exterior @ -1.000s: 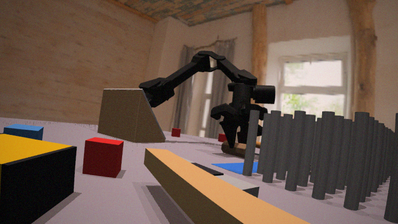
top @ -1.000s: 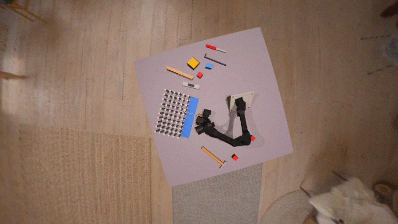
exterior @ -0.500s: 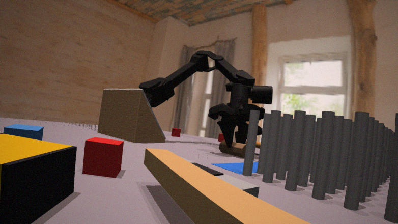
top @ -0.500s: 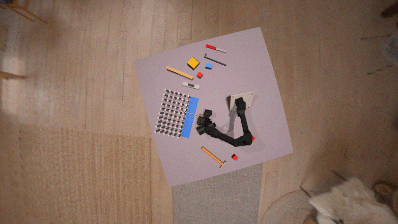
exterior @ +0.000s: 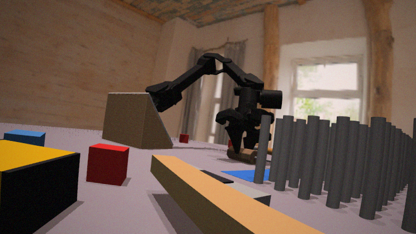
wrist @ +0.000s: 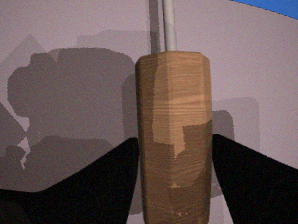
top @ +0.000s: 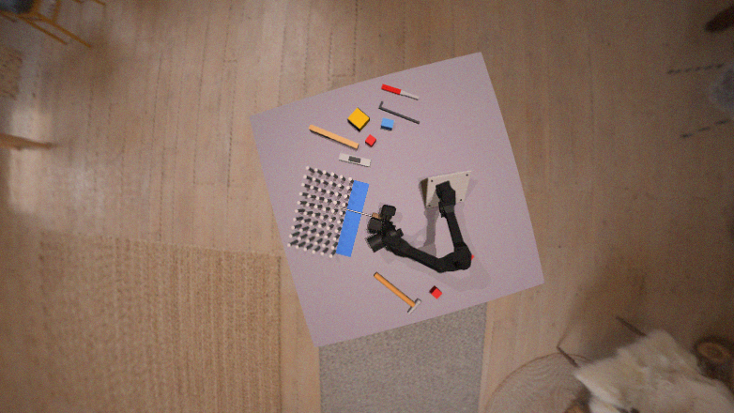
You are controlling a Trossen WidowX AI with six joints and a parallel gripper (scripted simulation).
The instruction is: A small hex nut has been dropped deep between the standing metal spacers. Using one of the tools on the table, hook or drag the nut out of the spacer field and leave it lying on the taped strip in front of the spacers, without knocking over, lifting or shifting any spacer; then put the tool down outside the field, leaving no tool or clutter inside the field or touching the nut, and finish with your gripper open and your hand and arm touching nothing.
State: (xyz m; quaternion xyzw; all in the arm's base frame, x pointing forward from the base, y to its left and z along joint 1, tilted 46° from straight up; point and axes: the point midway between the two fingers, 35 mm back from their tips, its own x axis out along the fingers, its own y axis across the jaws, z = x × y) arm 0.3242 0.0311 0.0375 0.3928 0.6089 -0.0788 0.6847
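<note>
My gripper tip is 90 mm short of the wooden-handled file and 60 mm to the left of it. From my gripper tip the other things lie so: blue taped strip 140 mm ahead, 40 mm to the right, 20 mm below; hex nut 170 mm ahead, 120 mm to the right, 10 mm below; grey bar 20 mm ahead, 320 mm to the right.
</note>
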